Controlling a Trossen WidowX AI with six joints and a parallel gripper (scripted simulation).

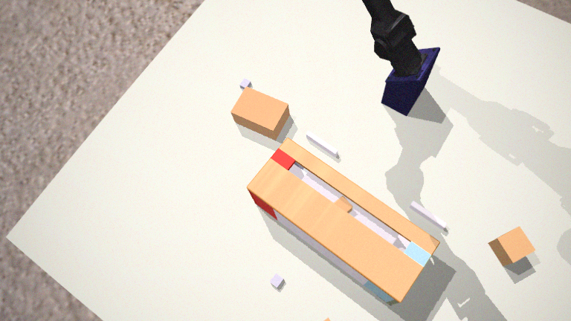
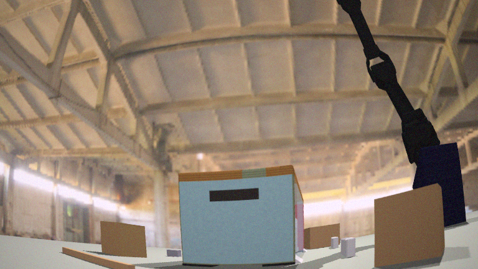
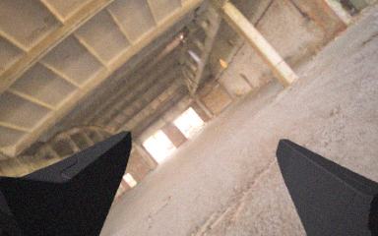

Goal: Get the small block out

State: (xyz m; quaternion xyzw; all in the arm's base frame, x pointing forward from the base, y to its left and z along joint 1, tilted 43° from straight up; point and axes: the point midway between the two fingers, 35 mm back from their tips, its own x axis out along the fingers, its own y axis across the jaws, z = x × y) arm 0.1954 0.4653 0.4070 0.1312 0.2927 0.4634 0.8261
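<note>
Right now the block is 180 mm ahead of my gripper tip, 80 mm to the right of it and 690 mm below it. Also, from my gripper tip: long box (170 mm ahead, 60 mm to the right, 710 mm below).
</note>
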